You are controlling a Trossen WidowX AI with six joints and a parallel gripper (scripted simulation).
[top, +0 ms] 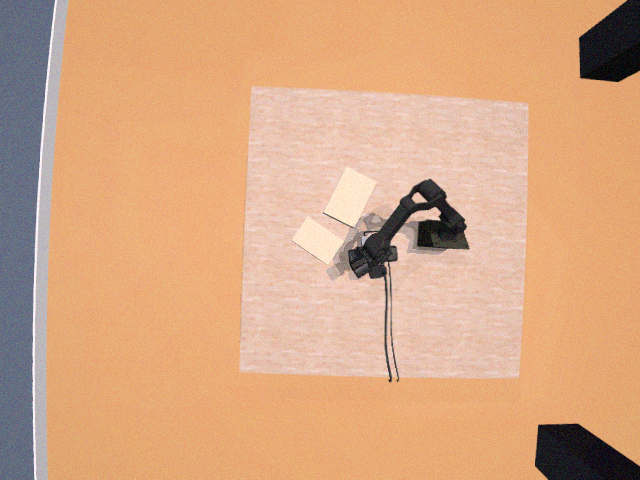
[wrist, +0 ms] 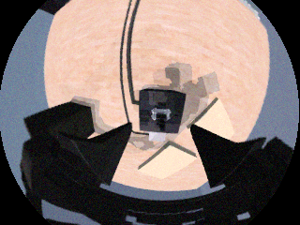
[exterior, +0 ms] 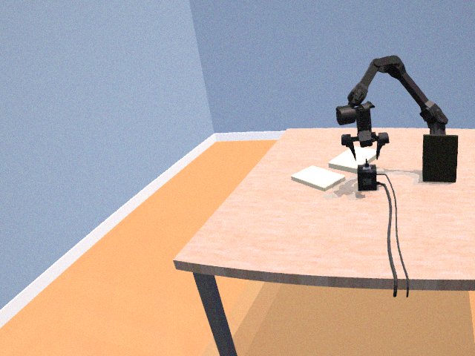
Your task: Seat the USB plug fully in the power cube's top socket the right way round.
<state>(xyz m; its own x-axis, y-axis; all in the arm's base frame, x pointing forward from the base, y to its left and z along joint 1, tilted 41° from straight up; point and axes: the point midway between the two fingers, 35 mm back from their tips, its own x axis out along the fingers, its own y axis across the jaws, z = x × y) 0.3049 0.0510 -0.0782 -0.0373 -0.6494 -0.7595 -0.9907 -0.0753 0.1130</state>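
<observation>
My gripper tip is 1 cm above the USB plug.
</observation>
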